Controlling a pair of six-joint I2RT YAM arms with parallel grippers.
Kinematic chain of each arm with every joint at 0, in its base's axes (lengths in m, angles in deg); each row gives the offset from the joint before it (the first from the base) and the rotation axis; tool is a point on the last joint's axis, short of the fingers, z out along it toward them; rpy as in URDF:
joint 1: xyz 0 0 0.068 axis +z
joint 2: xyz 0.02 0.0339 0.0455 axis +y
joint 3: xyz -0.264 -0.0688 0 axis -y
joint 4: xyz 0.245 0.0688 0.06 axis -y
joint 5: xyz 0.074 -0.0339 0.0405 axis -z
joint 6: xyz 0.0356 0 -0.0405 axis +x
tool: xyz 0 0 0 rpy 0 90 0
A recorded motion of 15 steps. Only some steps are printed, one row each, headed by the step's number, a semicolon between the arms.
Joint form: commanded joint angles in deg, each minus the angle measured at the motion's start. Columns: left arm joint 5, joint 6, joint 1, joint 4, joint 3, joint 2; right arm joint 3, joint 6, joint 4, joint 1, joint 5, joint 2.
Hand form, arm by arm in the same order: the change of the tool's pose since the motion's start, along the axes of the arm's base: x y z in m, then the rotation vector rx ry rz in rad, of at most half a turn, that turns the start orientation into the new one. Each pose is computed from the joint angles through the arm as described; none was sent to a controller.
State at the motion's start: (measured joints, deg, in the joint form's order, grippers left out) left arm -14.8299 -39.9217 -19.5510 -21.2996 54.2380 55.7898; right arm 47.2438 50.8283 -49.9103 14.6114 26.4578 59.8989
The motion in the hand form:
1: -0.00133 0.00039 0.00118 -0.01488 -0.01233 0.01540; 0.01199 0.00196 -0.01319 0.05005 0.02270 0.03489
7: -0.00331 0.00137 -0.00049 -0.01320 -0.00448 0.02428; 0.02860 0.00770 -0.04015 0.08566 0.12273 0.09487
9: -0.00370 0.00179 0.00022 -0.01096 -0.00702 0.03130; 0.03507 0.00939 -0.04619 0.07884 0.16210 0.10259
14: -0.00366 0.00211 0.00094 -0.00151 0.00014 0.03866; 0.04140 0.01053 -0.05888 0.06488 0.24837 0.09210
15: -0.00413 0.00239 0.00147 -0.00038 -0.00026 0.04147; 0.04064 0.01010 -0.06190 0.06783 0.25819 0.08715
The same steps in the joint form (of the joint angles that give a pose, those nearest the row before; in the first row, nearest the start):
1: -0.72 -0.95 -0.14 0.47 -0.19 -0.42; -1.27 -1.34 4.29 -0.99 -4.13 3.02
7: -1.17 -1.21 -0.14 -0.15 -0.54 -0.86; -2.51 -3.54 8.07 -1.25 -8.70 9.88
9: -1.60 -1.21 -0.14 -0.23 -0.45 -0.95; -1.72 -4.07 7.99 -1.25 -8.97 12.68
14: -2.13 -1.04 -0.14 -1.02 -0.01 -0.77; -0.84 -3.81 6.41 -1.34 -8.97 17.09
15: -2.31 -1.04 -0.14 -1.20 0.08 -0.86; -1.27 -3.55 6.49 -1.43 -9.14 17.35

